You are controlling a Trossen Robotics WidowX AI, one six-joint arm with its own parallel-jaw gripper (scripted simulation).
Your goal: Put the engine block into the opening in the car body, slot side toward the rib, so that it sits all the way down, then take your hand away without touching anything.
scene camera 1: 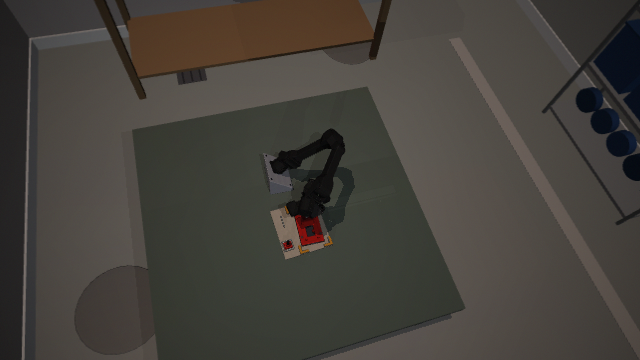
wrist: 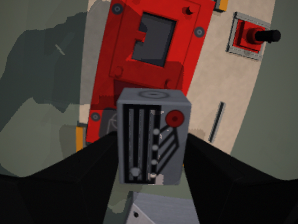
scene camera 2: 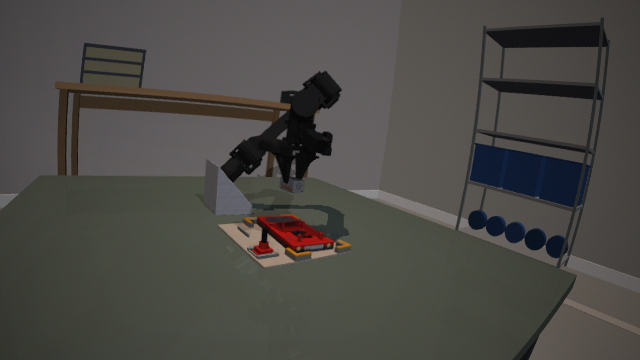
Labels:
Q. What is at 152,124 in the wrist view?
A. A grey engine block.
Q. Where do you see a red car body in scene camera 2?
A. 290,232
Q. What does my gripper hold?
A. A grey engine block.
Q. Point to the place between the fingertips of my gripper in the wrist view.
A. At 151,139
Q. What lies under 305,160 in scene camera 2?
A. My gripper.

